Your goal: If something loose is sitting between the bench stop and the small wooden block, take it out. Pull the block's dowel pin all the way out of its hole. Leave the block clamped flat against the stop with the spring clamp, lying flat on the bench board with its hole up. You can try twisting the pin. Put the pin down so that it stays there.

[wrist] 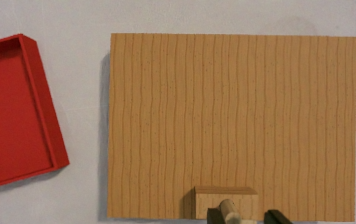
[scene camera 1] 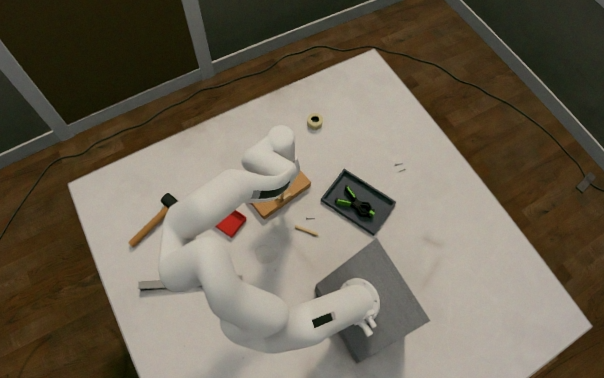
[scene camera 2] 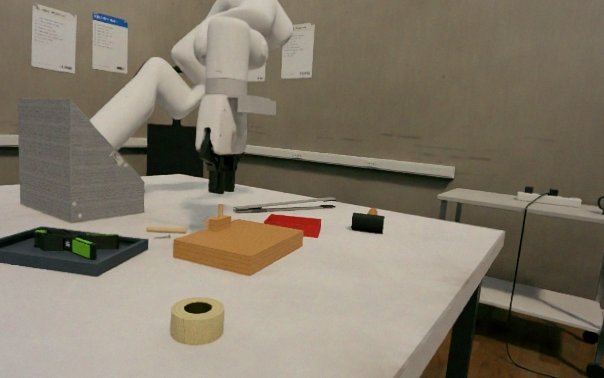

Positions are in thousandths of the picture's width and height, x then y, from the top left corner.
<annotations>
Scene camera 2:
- wooden bench board: 410,655
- red tray: 516,599
</annotations>
